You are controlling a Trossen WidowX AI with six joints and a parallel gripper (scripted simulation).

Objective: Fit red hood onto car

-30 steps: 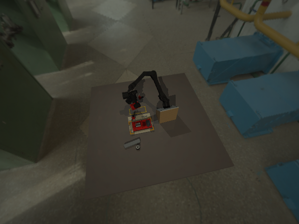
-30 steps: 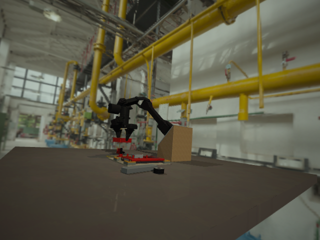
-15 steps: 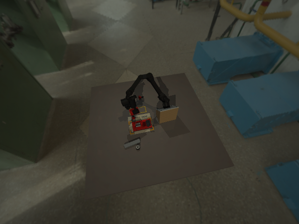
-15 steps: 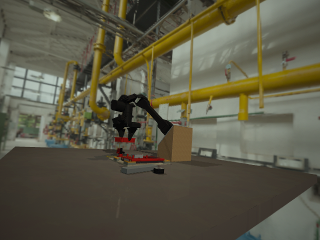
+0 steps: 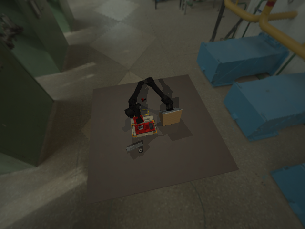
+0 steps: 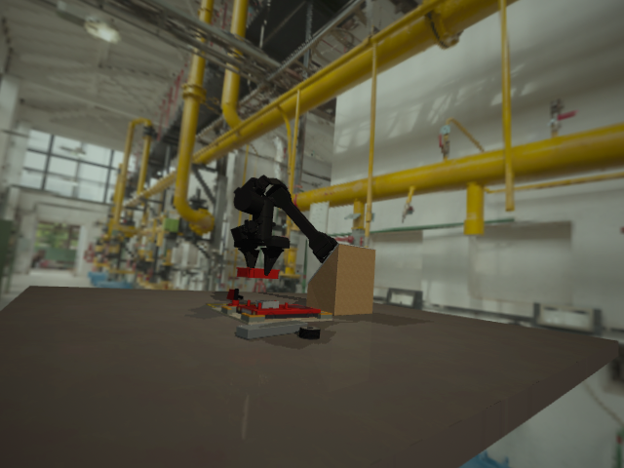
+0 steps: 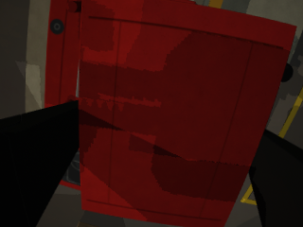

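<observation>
The grey engine block is 80 mm below my gripper tip, 50 mm to the left of it and 10 mm behind it. From my gripper tip the other things lie so: black wheel (280 mm to the left, 100 mm below, 10 mm ahead); then red hood (10 mm above).
</observation>
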